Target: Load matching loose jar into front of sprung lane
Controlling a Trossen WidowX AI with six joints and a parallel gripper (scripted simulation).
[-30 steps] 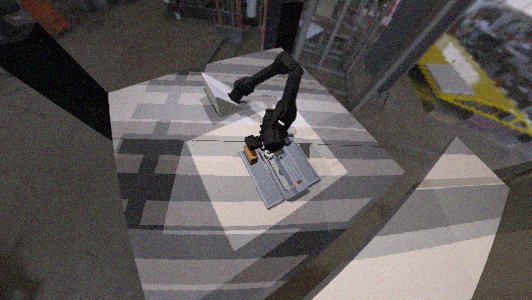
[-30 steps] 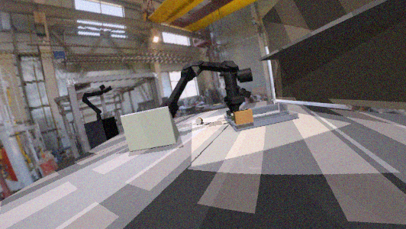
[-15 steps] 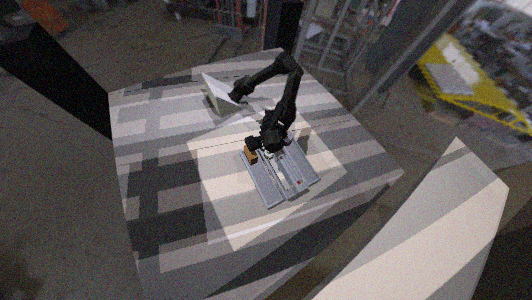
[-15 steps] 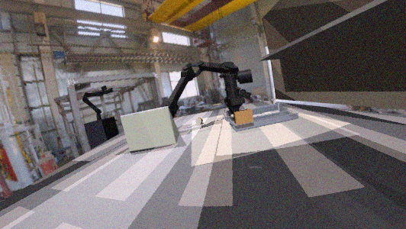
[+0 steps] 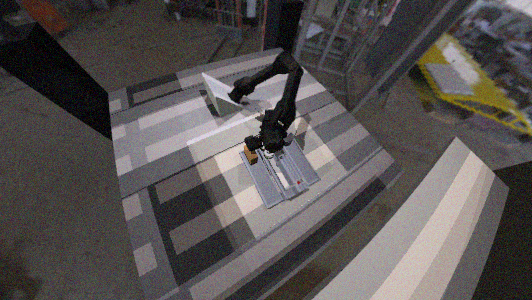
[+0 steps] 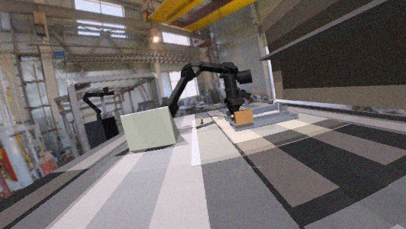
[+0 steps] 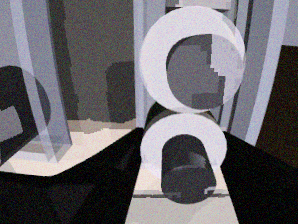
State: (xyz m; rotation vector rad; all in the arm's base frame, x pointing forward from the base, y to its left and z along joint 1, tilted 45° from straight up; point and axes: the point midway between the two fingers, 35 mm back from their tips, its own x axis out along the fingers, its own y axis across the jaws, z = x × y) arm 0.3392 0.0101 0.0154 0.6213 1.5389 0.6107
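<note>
The orange box lies 80 mm to the right of my gripper tip, 10 mm ahead of it and 10 mm above it. The rest, counted from my gripper tip: grey cylinder 130 mm to the left, 10 mm ahead; then sprung lane 150 mm ahead, 20 mm to the left, 10 mm below.
</note>
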